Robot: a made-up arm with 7 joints. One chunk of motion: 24 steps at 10 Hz.
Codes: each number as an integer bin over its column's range. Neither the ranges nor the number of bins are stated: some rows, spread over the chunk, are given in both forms.
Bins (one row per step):
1: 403 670 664 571 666 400
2: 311 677 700 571 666 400
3: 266 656 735 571 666 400
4: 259 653 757 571 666 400
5: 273 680 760 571 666 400
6: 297 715 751 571 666 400
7: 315 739 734 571 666 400
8: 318 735 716 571 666 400
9: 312 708 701 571 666 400
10: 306 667 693 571 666 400
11: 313 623 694 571 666 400
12: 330 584 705 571 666 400
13: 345 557 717 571 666 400
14: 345 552 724 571 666 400
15: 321 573 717 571 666 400
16: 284 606 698 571 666 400
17: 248 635 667 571 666 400
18: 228 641 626 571 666 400
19: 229 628 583 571 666 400
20: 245 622 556 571 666 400
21: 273 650 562 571 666 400
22: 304 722 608 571 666 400
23: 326 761 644 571 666 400
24: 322 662 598 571 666 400
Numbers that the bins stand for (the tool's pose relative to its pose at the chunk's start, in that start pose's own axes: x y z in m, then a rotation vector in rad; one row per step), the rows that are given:
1: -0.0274 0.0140 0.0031 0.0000 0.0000 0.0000
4: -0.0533 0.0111 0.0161 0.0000 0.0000 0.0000
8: -0.0427 0.0251 0.0103 0.0000 0.0000 0.0000
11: -0.0436 0.0060 0.0073 0.0000 0.0000 0.0000
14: -0.0378 -0.0061 0.0115 0.0000 0.0000 0.0000
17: -0.0553 0.0081 0.0035 0.0000 0.0000 0.0000
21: -0.0508 0.0106 -0.0112 0.0000 0.0000 0.0000
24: -0.0420 0.0127 -0.0062 0.0000 0.0000 0.0000
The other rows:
2: -0.0440 0.0152 0.0081 0.0000 0.0000 0.0000
3: -0.0521 0.0116 0.0130 0.0000 0.0000 0.0000
5: -0.0508 0.0157 0.0165 0.0000 0.0000 0.0000
6: -0.0465 0.0217 0.0152 0.0000 0.0000 0.0000
7: -0.0432 0.0258 0.0129 0.0000 0.0000 0.0000
9: -0.0438 0.0205 0.0082 0.0000 0.0000 0.0000
10: -0.0449 0.0135 0.0071 0.0000 0.0000 0.0000
12: -0.0405 -0.0006 0.0088 0.0000 0.0000 0.0000
13: -0.0378 -0.0052 0.0105 0.0000 0.0000 0.0000
15: -0.0422 -0.0025 0.0105 0.0000 0.0000 0.0000
16: -0.0488 0.0031 0.0078 0.0000 0.0000 0.0000
18: -0.0589 0.0091 -0.0023 0.0000 0.0000 0.0000
19: -0.0587 0.0069 -0.0083 0.0000 0.0000 0.0000
20: -0.0559 0.0058 -0.0121 0.0000 0.0000 0.0000
22: -0.0452 0.0229 -0.0048 0.0000 0.0000 0.0000
23: -0.0413 0.0295 0.0003 0.0000 0.0000 0.0000

